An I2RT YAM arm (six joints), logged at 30 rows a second.
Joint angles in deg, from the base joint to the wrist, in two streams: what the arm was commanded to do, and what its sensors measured. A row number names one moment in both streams.
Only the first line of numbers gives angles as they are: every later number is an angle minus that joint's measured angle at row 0.
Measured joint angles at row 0:
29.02, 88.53, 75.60, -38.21, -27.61, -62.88
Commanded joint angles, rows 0 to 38:
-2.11, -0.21, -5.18, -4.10, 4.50, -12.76
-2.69, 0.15, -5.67, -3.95, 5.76, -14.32
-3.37, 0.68, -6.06, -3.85, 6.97, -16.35
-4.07, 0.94, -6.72, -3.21, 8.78, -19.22
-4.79, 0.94, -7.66, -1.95, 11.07, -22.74
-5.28, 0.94, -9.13, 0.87, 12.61, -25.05
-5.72, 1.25, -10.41, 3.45, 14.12, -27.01
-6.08, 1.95, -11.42, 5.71, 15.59, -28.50
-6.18, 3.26, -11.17, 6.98, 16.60, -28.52
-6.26, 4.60, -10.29, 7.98, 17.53, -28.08
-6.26, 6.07, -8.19, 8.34, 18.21, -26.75
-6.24, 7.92, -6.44, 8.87, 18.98, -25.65
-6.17, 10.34, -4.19, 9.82, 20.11, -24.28
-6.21, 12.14, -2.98, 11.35, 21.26, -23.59
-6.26, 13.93, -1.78, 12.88, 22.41, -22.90
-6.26, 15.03, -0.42, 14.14, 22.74, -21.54
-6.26, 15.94, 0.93, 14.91, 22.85, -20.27
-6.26, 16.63, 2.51, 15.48, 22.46, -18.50
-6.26, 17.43, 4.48, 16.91, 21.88, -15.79
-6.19, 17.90, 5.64, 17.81, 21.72, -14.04
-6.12, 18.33, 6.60, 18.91, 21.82, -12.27
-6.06, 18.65, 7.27, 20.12, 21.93, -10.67
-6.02, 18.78, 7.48, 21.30, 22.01, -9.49
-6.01, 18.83, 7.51, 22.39, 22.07, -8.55
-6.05, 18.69, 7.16, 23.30, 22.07, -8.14
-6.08, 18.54, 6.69, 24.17, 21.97, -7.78
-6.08, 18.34, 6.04, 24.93, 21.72, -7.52
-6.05, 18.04, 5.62, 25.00, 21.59, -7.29
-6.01, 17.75, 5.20, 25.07, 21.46, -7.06
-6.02, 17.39, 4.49, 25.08, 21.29, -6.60
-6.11, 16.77, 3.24, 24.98, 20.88, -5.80
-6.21, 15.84, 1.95, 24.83, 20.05, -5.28
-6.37, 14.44, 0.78, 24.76, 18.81, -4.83
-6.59, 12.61, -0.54, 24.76, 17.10, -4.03
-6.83, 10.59, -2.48, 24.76, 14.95, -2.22
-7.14, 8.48, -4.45, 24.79, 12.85, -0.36
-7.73, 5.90, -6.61, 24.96, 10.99, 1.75
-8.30, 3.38, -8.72, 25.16, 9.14, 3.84
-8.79, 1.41, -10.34, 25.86, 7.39, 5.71
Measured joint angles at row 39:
-6.82, 12.35, -5.00, 22.99, 16.64, -2.92
